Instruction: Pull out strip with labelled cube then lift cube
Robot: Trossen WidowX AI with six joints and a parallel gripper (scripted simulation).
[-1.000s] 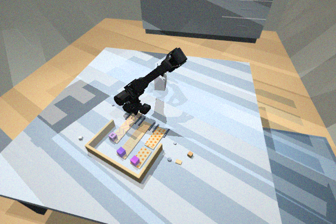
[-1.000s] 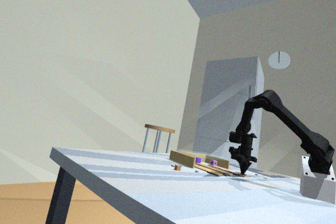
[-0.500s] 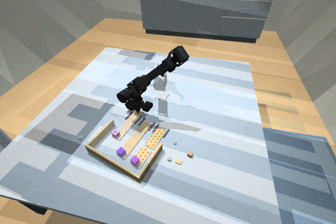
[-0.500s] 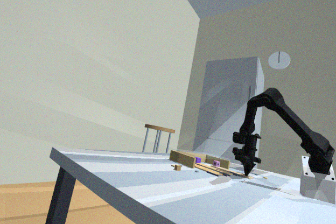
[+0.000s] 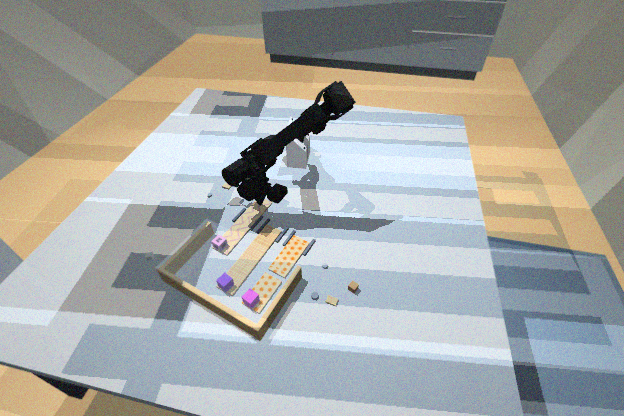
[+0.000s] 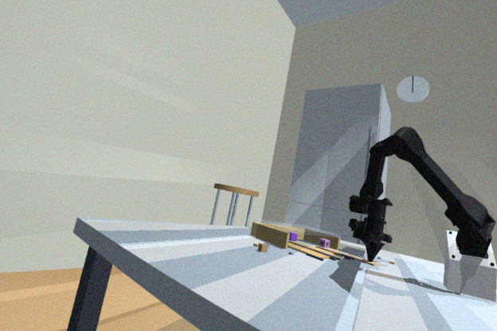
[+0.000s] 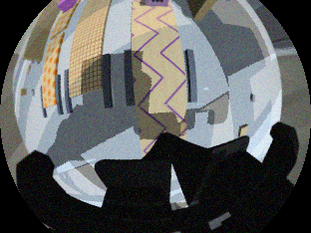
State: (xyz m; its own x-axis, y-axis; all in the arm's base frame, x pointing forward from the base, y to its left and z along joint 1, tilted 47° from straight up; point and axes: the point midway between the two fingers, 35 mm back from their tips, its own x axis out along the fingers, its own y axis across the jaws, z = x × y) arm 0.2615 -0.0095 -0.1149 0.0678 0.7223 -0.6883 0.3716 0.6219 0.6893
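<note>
The zigzag-patterned strip lies 8 cm ahead of my gripper tip and 3 cm to the right of it. From my gripper tip the other things lie so: tan block: 27 cm ahead, 31 cm to the left; purple labelled cube: 18 cm ahead, 8 cm to the right, 2 cm above.
</note>
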